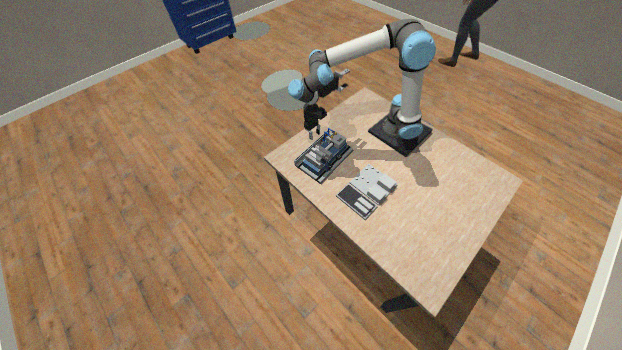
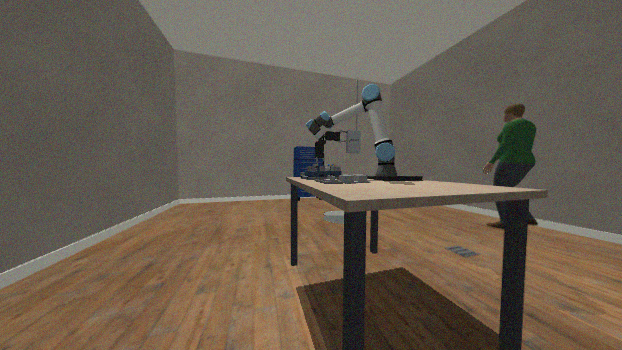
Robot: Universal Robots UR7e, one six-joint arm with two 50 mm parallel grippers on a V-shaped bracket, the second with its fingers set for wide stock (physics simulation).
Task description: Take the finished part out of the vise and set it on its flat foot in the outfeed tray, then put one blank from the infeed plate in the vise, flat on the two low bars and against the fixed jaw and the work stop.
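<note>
The vise is a blue and grey unit in a dark-railed frame near the table's far left corner. Light grey pieces show in it; I cannot tell the finished part from the jaws. My downward gripper hangs just above the vise's back end, its fingers apart with nothing seen between them. The second gripper on the bracket points sideways, also open and empty. The light grey infeed plate carries two pale blocks. The dark outfeed tray beside it holds pale bars.
The arm's black base plate stands behind the infeed plate. Small blue and yellow fittings rise at the vise's back end. A person stands beyond the table. A blue drawer cabinet is farther off.
</note>
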